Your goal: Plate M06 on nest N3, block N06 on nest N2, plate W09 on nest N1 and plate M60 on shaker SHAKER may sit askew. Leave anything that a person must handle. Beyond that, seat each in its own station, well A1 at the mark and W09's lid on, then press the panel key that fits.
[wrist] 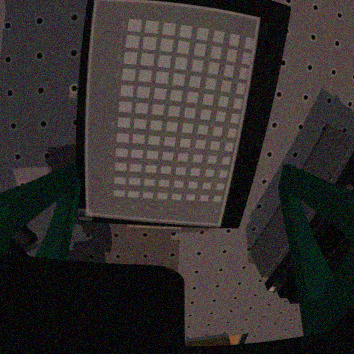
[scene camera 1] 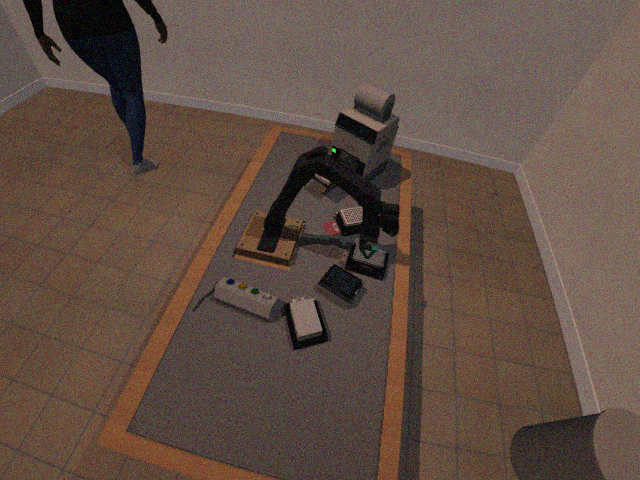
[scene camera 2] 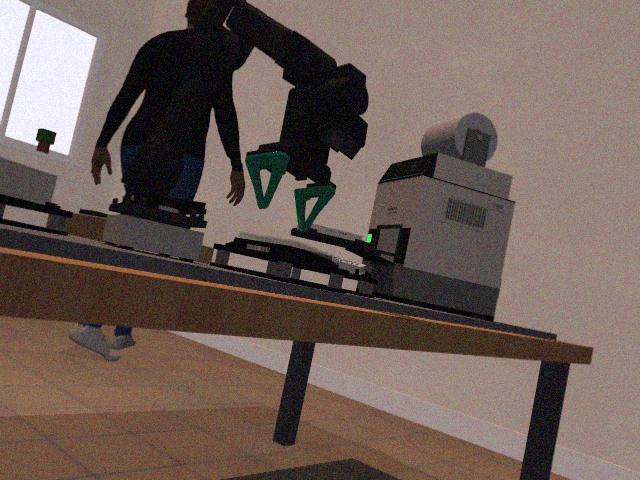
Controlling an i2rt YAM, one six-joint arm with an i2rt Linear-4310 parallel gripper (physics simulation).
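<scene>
My gripper [scene camera 1: 368,252] [scene camera 2: 283,218] [wrist: 179,175] is open and empty, pointing down above a pale lidded plate [scene camera 1: 378,261] [scene camera 2: 305,246] [wrist: 175,112]. The fingers stand on either side of the plate's near end in the wrist view. The plate lies on a black nest [scene camera 2: 248,254] [wrist: 265,100]; more black shows along its right side than its left. The well grid shows through the cover. A white well plate [scene camera 1: 352,214], a dark block [scene camera 1: 341,281] and a plain white plate [scene camera 1: 305,316] are on other stations. Labels and the A1 mark are unreadable.
A key panel [scene camera 1: 240,304] has blue, yellow, green and white keys. A boxy instrument [scene camera 1: 369,136] [scene camera 2: 439,222] with a green light stands at the table's far end. A red card [scene camera 1: 330,227] lies near the white well plate. A person [scene camera 1: 126,77] [scene camera 2: 175,98] stands beyond the table.
</scene>
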